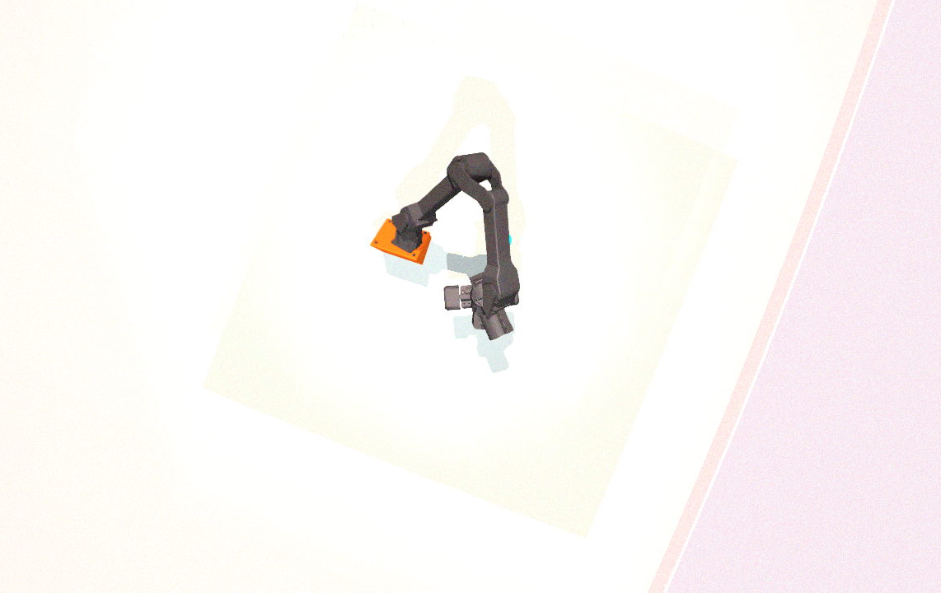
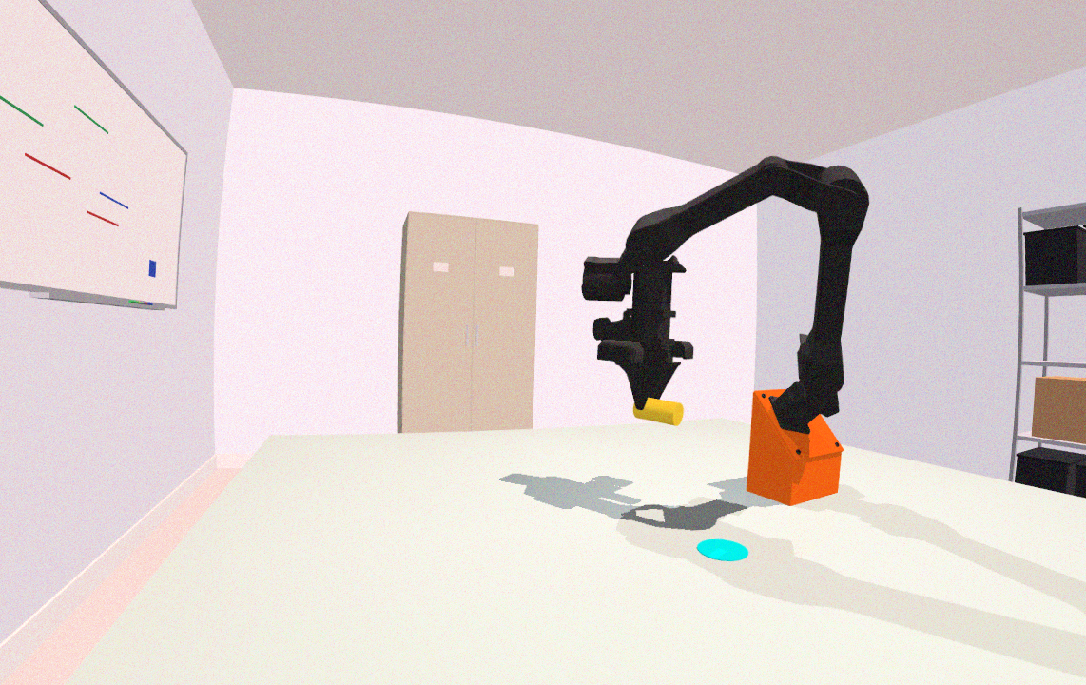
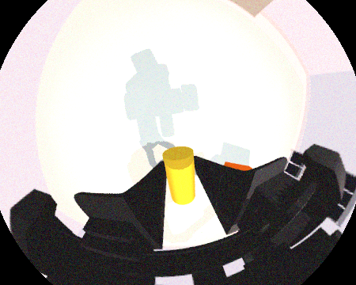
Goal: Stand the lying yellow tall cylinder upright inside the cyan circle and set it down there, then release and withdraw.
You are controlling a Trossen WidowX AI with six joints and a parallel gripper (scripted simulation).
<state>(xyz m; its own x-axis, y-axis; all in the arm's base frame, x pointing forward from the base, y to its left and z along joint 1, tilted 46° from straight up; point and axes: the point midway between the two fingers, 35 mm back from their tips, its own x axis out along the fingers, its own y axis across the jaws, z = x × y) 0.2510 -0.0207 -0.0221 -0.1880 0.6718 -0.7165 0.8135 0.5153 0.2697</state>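
My gripper tip is now 20 mm to the right of the yellow cylinder and 10 mm past it. The rest, counted from my gripper tip: cyan circle: 190 mm to the left, 140 mm below, 20 mm behind.
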